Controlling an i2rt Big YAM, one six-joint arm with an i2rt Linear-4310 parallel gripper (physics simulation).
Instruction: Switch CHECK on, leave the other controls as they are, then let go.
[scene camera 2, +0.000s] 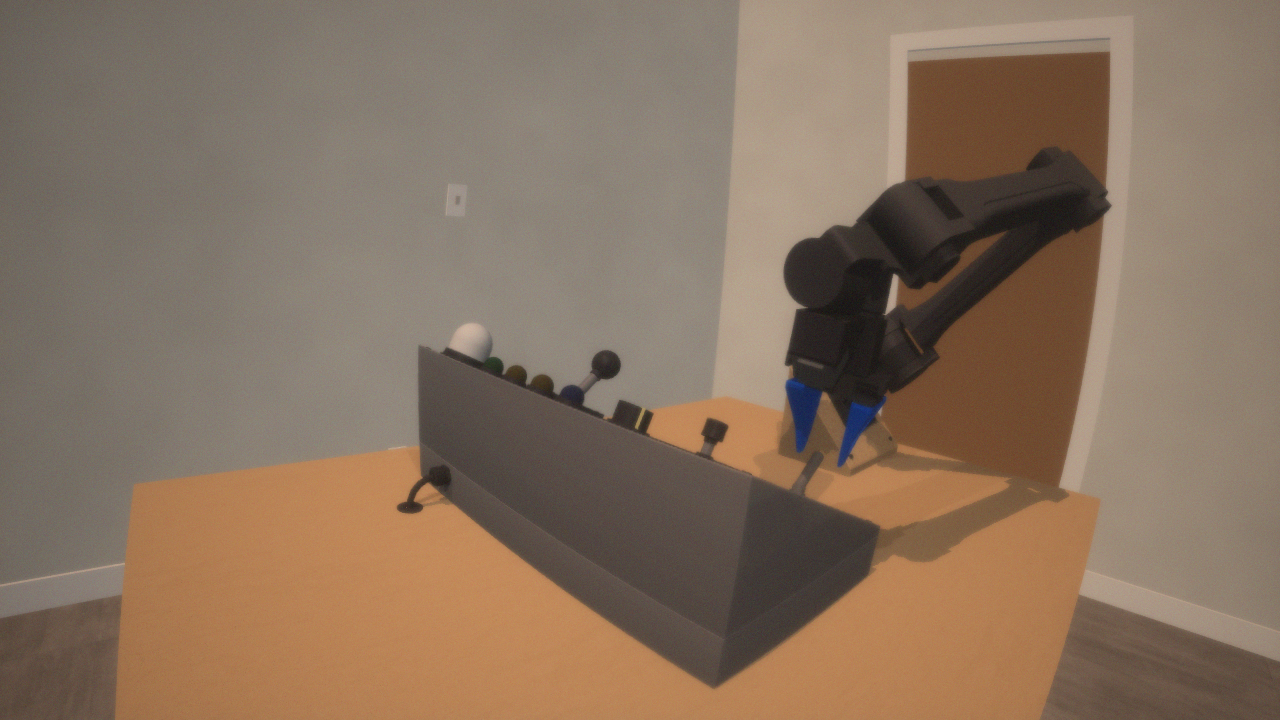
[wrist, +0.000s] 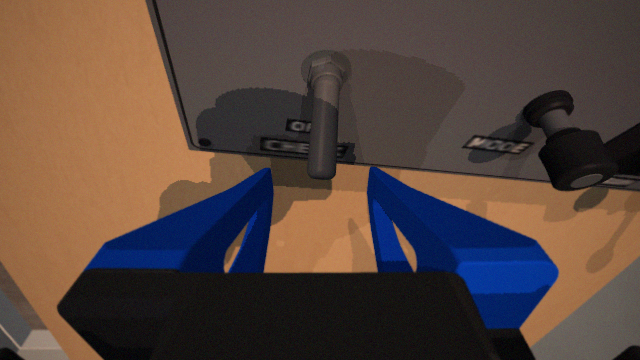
Labels:
gripper: scene camera 2; wrist
same spot on gripper: (wrist: 476, 282) = (scene camera 2: 800, 384)

